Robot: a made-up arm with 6 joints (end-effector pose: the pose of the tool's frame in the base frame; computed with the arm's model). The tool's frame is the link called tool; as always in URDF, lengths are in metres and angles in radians.
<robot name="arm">
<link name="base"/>
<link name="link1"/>
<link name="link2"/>
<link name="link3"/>
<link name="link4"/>
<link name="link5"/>
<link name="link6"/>
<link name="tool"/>
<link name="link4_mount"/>
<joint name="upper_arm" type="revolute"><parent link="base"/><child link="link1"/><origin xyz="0 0 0.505"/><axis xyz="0 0 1"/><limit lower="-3.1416" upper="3.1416"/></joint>
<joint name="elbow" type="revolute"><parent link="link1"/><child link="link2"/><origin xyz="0.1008 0 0"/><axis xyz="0 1 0"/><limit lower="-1.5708" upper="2.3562"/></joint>
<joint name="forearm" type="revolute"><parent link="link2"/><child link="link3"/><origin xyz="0 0 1.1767"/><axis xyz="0 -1 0"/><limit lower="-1.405" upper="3.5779"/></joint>
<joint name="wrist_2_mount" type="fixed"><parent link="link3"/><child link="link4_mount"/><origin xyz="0 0 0.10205"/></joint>
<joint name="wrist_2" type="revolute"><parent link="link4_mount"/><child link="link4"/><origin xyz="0 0 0.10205"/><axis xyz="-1 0 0"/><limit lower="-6.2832" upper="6.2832"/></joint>
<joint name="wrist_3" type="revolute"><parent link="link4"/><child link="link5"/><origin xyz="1.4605 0 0"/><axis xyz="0 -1 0"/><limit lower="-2.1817" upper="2.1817"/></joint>
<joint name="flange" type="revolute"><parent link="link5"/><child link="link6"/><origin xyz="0.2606 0 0"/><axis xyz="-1 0 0"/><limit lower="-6.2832" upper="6.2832"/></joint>
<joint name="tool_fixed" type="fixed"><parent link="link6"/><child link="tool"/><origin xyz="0 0 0"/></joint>
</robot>
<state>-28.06 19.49 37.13 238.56 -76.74 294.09</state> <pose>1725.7 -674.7 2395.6 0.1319 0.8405 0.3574 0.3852</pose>
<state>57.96 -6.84 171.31 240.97 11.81 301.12</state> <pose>-894.1 -1516.5 1550.6 0.5590 -0.0686 -0.0156 -0.8262</pose>
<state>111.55 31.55 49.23 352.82 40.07 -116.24</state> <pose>-783.3 2040.4 2364.9 0.1028 -0.6546 -0.4915 -0.5651</pose>
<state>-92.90 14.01 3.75 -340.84 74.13 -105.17</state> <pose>-17.6 -1973.1 1807.7 0.7673 0.2410 -0.5846 -0.1073</pose>
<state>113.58 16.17 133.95 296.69 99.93 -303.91</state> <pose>415.8 -379.2 2738.7 0.2573 0.9483 0.0807 -0.1673</pose>
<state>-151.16 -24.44 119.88 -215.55 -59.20 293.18</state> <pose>1606.9 1033.4 2192.2 0.6235 0.5929 0.4476 0.2438</pose>
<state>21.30 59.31 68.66 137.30 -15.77 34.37</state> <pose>2588.6 957.7 1636.4 0.1120 -0.9737 -0.1024 -0.1697</pose>
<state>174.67 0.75 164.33 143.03 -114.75 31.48</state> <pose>1298.9 21.8 1686.5 0.6537 -0.0136 0.6136 0.4426</pose>
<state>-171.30 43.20 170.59 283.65 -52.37 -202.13</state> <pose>228.7 -167.9 2555.2 0.3410 0.7428 -0.5570 0.1472</pose>
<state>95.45 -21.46 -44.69 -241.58 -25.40 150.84</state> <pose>-28.5 1333.5 1167.7 0.6281 0.5000 0.4477 0.3937</pose>
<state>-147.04 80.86 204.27 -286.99 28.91 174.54</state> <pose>-44.9 -172.7 1968.8 0.8793 -0.3228 -0.3159 -0.1509</pose>
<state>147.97 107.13 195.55 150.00 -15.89 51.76</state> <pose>-834.5 564.2 1876.2 0.7043 -0.3599 -0.5462 -0.2759</pose>
